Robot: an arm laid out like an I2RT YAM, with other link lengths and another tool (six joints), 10 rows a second.
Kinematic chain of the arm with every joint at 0, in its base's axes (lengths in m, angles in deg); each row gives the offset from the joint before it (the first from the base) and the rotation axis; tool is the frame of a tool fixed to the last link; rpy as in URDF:
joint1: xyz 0 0 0.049 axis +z
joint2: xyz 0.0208 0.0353 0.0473 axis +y
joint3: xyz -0.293 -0.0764 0 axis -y
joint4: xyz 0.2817 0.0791 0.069 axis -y
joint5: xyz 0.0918 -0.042 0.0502 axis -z
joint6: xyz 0.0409 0 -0.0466 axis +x
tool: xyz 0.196 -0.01 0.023 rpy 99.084 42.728 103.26
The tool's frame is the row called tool.
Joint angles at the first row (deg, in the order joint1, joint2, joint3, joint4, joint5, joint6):
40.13 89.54 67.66 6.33 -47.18 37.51
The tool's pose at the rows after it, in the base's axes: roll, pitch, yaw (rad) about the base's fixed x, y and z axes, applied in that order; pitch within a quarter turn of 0, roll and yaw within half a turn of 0; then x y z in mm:
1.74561 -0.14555 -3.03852 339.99 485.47 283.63
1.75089 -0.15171 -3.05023 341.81 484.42 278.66
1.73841 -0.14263 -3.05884 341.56 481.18 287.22
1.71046 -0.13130 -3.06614 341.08 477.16 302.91
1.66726 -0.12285 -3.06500 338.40 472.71 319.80
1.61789 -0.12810 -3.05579 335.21 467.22 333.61
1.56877 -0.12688 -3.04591 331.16 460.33 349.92
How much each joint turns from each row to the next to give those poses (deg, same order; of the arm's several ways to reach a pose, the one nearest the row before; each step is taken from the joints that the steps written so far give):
0.01 0.56 -0.10 -0.09 0.90 0.72
0.00 -0.01 -0.60 0.26 0.61 0.19
-0.10 -1.06 -0.40 0.58 0.41 0.59
-0.19 -1.38 -0.36 1.45 0.21 1.41
-0.25 -1.45 -1.18 3.24 -0.34 2.40
-0.52 -1.17 -1.71 4.33 -1.01 3.40
-0.55 -1.38 -1.51 4.12 -0.91 3.26

